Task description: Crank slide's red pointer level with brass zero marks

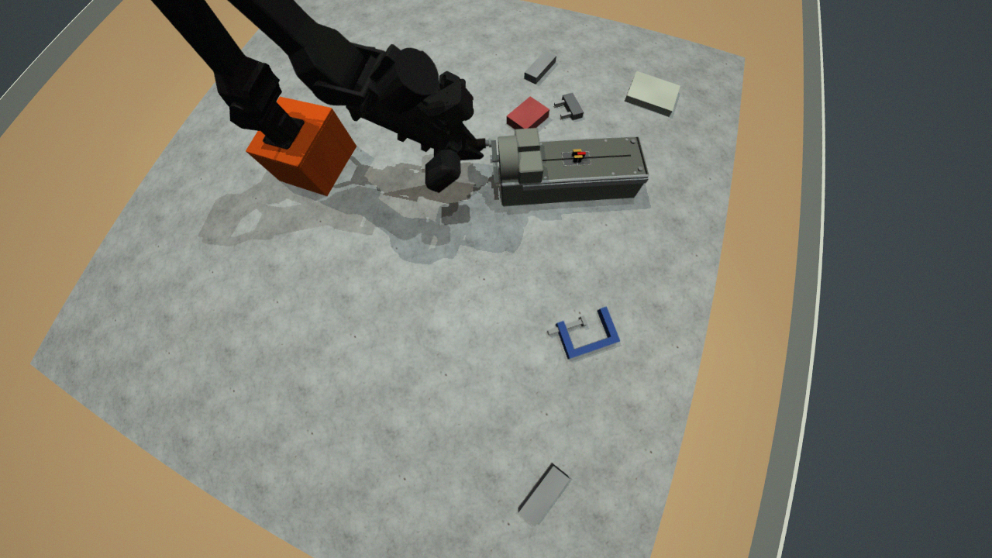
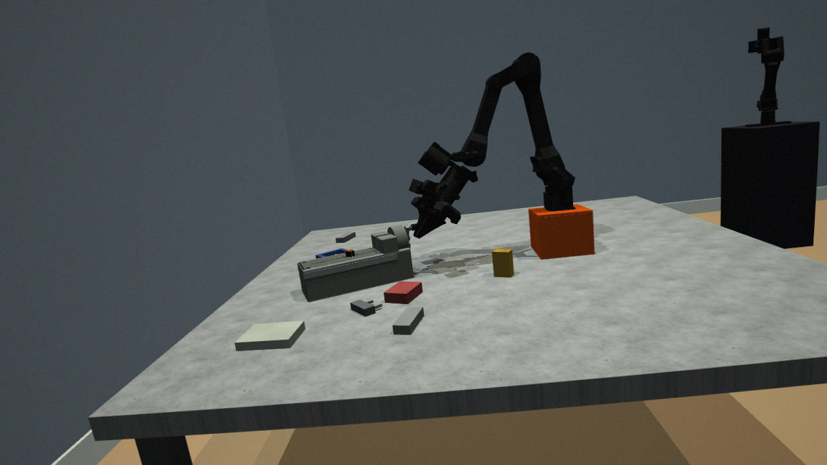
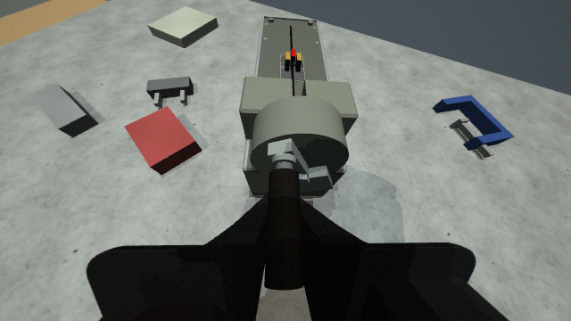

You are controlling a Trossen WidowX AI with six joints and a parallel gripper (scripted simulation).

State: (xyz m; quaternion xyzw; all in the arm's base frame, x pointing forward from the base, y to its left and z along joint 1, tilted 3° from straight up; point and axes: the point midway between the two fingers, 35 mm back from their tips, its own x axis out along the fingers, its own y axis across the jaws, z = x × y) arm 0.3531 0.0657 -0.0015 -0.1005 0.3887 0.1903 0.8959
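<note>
My gripper tip is now 30 mm below the black crank handle, 10 mm to the left of it and 10 mm past it. Round my gripper tip: red pointer (160 mm ahead, 60 mm to the left, 10 mm below); then yellow block (200 mm behind, 90 mm to the left, 60 mm below); then red block (180 mm to the left, 80 mm below, 30 mm ahead).
</note>
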